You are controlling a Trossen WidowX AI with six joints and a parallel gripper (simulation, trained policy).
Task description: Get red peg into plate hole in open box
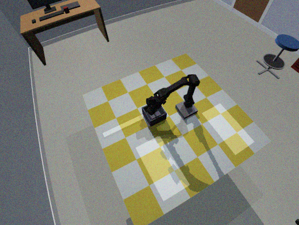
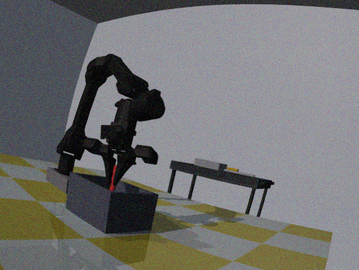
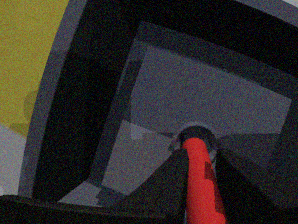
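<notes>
The red peg is 10 mm to the left of my gripper tip, 10 mm behind it and 10 mm above it. The rest, counted from my gripper tip: dark box 70 mm below; grey plate 50 mm below.
</notes>
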